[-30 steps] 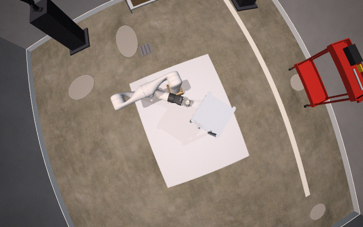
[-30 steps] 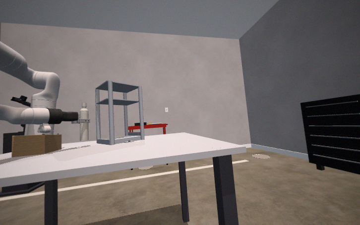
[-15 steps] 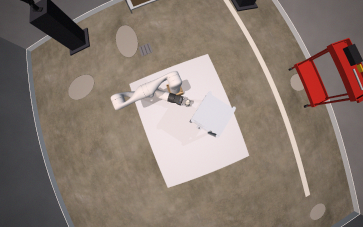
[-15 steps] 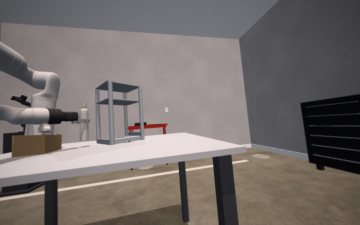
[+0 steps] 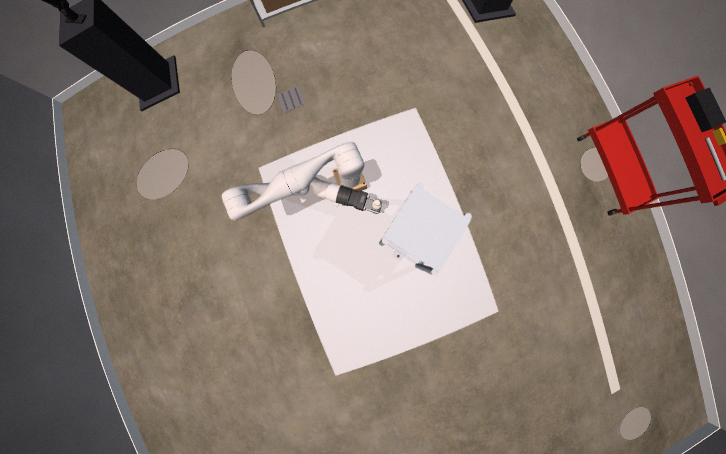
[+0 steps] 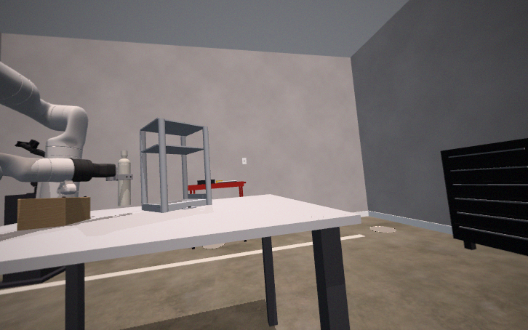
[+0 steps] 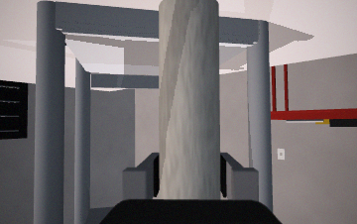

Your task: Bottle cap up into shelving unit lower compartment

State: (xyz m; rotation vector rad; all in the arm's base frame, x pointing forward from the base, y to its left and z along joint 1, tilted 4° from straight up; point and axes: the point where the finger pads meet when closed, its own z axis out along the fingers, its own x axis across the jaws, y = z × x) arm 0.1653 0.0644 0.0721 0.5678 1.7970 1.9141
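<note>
Right now my hand is 16 cm short of the shelving unit, 13 cm to the right of it and 4 cm below it.
</note>
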